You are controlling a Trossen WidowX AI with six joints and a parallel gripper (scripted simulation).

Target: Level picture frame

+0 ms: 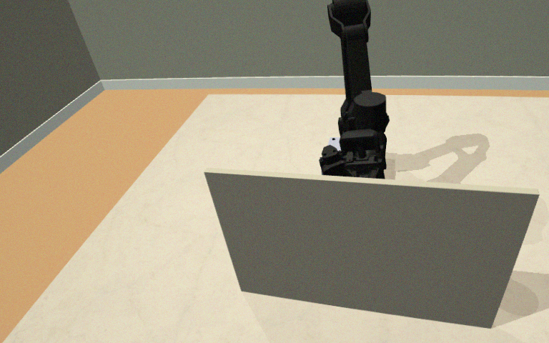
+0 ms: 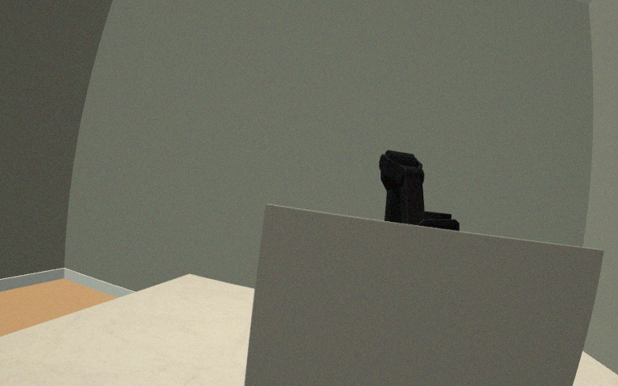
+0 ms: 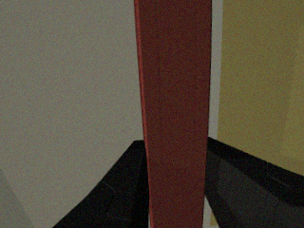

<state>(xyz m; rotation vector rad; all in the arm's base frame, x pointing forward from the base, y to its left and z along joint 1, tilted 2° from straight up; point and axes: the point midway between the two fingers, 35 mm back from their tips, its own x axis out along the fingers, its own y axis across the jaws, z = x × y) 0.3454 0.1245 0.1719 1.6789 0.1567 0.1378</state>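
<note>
The picture frame is 1 cm to the left of my gripper tip and 5 cm below it. Round my gripper tip: wall board 2 cm ahead, 7 cm below.
</note>
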